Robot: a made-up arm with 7 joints.
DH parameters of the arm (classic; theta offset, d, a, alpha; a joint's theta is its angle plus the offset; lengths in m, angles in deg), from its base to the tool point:
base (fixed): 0 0 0 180
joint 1: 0 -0.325 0 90
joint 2: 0 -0.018 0 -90
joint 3: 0 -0.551 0 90
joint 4: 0 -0.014 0 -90
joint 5: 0 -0.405 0 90
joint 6: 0 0 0 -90
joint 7: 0 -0.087 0 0
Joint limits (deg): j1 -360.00..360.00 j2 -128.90..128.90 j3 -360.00..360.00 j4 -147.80..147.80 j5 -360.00..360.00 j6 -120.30..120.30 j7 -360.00..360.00
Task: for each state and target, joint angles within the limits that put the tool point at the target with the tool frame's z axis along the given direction. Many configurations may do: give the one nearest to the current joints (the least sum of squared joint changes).
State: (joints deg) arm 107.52 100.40 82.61 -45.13 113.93 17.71 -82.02
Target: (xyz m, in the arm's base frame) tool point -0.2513 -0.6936 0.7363 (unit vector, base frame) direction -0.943 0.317 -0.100
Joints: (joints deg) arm 141.26 58.28 94.77 -54.29 151.34 65.37 -82.02
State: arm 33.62 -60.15 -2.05 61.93 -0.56 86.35 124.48
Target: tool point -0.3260 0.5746 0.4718 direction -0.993 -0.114 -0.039
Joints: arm 32.23 -103.71 -45.22 83.40 -34.26 75.48 124.48
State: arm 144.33 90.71 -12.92 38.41 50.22 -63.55 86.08
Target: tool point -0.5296 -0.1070 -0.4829 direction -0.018 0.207 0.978
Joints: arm 155.98 128.90 23.39 40.35 91.40 -27.76 86.08
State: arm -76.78 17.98 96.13 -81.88 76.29 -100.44 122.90
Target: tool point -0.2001 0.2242 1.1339 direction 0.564 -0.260 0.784
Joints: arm -82.98 19.15 62.47 -33.65 45.66 -112.69 122.90
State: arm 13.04 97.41 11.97 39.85 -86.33 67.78 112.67
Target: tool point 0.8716 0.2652 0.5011 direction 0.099 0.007 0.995
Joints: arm -19.86 73.51 48.56 4.11 -49.06 109.30 112.67
